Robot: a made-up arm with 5 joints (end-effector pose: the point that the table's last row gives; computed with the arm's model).
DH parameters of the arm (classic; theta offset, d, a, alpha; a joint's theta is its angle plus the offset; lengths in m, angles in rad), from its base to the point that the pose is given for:
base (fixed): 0 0.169 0 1.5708
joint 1: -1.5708 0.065 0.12 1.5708
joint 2: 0 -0.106 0.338 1.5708
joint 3: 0 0.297 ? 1.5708
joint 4: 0 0.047 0.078 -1.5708
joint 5: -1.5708 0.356 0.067 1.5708
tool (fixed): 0 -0.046 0 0
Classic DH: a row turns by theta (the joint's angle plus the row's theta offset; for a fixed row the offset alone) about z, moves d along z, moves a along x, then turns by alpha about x.
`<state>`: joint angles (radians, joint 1 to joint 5).
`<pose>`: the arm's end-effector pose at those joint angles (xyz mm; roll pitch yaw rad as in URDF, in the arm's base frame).
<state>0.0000 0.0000 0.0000 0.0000 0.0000</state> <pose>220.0 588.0 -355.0 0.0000 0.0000 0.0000</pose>
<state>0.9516 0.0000 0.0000 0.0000 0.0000</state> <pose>554.4 588.0 44.0 0.0000 -0.9516 0.0000</pose>
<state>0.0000 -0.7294 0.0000 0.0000 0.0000</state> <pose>220.0 691.1 183.0 0.7294 0.0000 0.0000</pose>
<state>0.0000 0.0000 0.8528 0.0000 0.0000</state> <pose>131.3 588.0 -418.3 0.0000 0.8528 0.0000</pose>
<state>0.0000 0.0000 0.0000 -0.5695 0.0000</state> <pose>220.0 465.0 -527.4 -0.5695 0.0000 0.0000</pose>
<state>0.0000 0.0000 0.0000 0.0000 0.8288</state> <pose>164.4 588.0 -389.5 0.0000 0.8288 0.0000</pose>
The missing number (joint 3, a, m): -0.058
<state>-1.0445 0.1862 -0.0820 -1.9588 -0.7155</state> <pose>-478.5 -74.0 -402.1 -0.9983 0.9546 1.3382</pose>
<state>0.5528 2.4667 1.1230 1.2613 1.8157</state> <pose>526.1 -586.4 119.5 0.0223 0.8429 -1.5343</pose>
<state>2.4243 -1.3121 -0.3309 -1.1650 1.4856</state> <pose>-168.8 636.3 308.6 0.1552 -1.0556 0.2017</pose>
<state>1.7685 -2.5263 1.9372 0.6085 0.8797</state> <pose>-657.0 -368.8 250.5 1.3150 1.1475 -2.7758</pose>
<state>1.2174 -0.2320 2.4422 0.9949 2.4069</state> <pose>609.1 612.2 296.1 2.7060 -0.6586 2.6503</pose>
